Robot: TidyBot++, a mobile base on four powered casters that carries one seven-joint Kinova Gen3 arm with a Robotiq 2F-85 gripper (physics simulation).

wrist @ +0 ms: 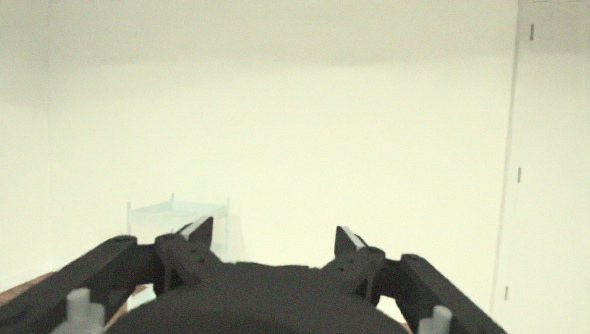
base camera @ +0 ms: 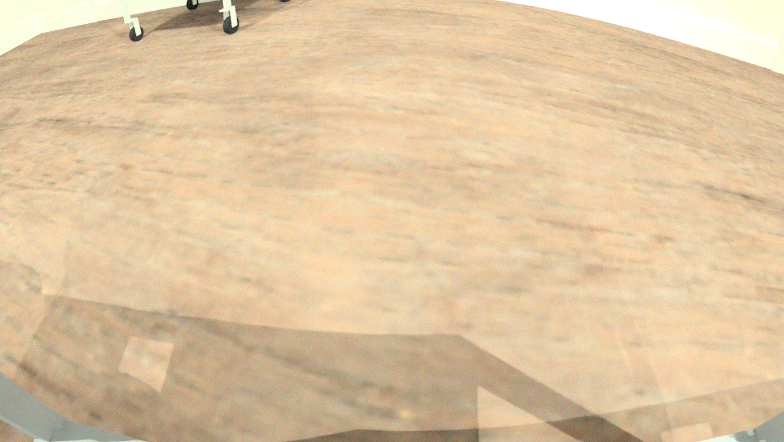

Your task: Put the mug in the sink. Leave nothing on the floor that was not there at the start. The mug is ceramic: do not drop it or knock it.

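Places are measured from the arm's base along level axes (x ahead, y left, z up), in metres.
Pixels of known places: gripper, fingertip midpoint: (wrist: 274,234).
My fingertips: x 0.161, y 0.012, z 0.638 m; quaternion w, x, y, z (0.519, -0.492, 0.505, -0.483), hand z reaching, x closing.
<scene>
Behind a point stands the place of what it marks.
My gripper (wrist: 274,234) @(z 0.638, x 0.161, y 0.012 m) is open in the wrist view, with its two dark fingers wide apart and no object between them. It points toward a pale wall. The mug does not show in the base camera view or the wrist view. The sink does not show in either view.
A pale cart (wrist: 129,215) @(z 0.306, x 1.283, y 0.888 m) stands by the wall at the left in the wrist view, partly behind a finger. Wheeled white legs (base camera: 230,15) @(z -0.336, x 1.171, y 0.469 m) show at the top left of the base view. A door (wrist: 550,150) @(z 0.785, x 1.241, y -1.558 m) with hinges is at the right. Wood floor (base camera: 384,192) @(z -0.396, x 0.506, y 0.033 m) lies ahead of the base.
</scene>
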